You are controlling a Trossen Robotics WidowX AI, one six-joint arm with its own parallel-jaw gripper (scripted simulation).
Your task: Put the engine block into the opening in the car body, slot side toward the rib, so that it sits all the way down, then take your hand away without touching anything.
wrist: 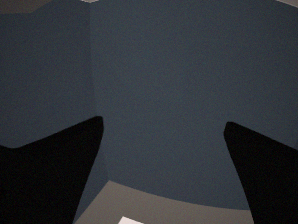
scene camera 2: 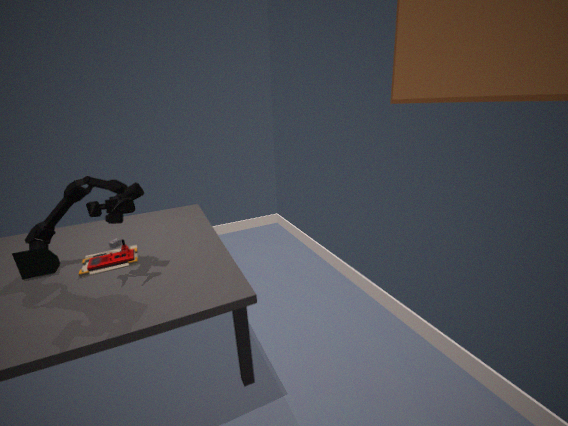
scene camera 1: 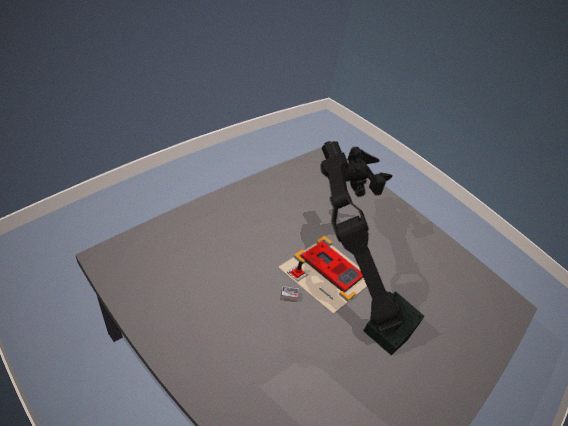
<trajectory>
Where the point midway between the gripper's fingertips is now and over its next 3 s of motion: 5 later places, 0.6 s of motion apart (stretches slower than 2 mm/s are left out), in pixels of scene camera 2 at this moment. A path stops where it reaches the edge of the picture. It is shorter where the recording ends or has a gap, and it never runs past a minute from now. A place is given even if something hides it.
My gripper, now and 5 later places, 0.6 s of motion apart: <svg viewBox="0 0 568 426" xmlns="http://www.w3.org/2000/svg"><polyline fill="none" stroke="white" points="101,214 107,218 112,221 116,224 117,226 116,227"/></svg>
</trajectory>
